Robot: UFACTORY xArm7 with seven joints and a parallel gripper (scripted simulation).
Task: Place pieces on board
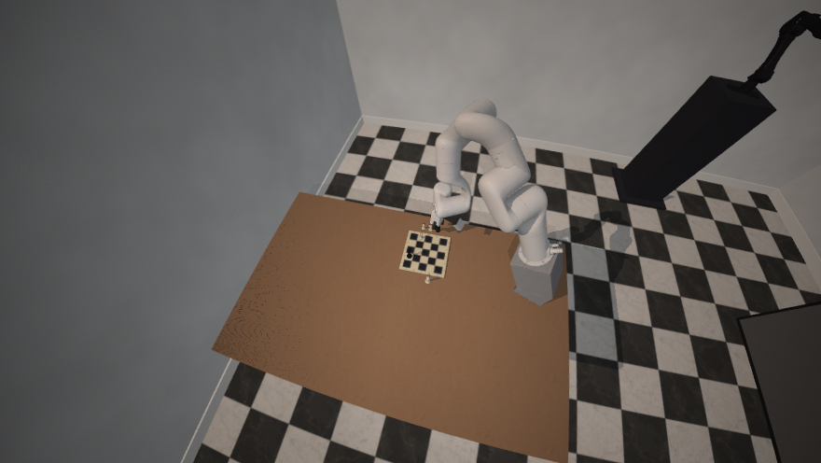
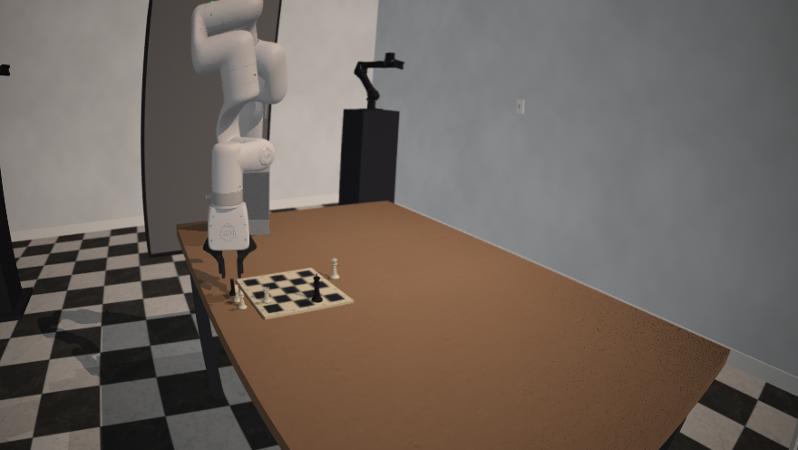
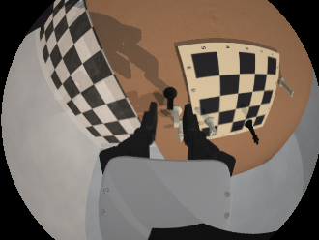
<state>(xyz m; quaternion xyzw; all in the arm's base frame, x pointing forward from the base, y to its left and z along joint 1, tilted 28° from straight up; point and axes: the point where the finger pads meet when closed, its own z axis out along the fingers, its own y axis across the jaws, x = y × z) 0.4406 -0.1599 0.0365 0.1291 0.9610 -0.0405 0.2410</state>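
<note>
My hand is 5 cm above the black knight. Round my hand: chessboard 14 cm to the left, 6 cm below, 4 cm ahead.
</note>
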